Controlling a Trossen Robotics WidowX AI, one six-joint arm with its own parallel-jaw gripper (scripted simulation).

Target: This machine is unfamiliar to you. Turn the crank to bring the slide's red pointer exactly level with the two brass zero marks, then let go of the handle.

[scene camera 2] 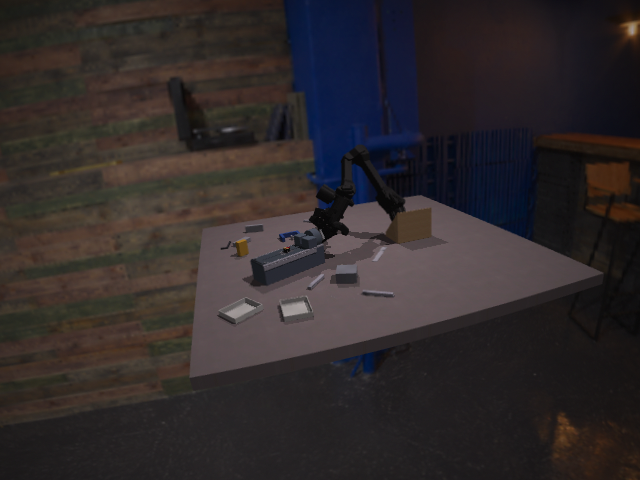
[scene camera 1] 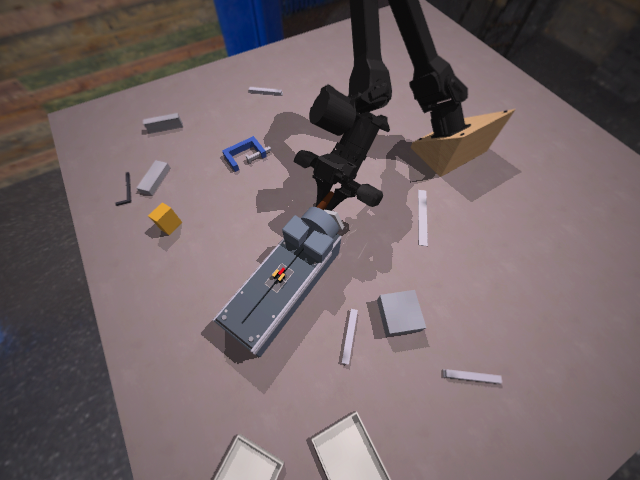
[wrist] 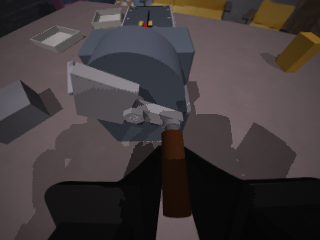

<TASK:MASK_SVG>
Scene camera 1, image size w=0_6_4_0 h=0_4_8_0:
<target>my gripper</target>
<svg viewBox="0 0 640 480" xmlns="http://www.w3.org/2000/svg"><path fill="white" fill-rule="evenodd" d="M296 154L294 158L296 164L303 168L310 166L314 168L314 175L312 177L317 183L316 207L337 182L341 184L341 188L335 189L334 195L325 210L332 211L346 198L357 196L358 200L371 207L378 206L383 198L382 191L369 184L361 185L354 181L362 162L367 157L367 150L341 138L330 154L318 156L305 150L301 150Z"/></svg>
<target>grey block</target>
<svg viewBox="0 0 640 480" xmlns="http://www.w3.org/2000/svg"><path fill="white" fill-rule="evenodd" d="M415 290L383 294L377 299L386 337L421 332L426 328Z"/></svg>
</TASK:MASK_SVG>
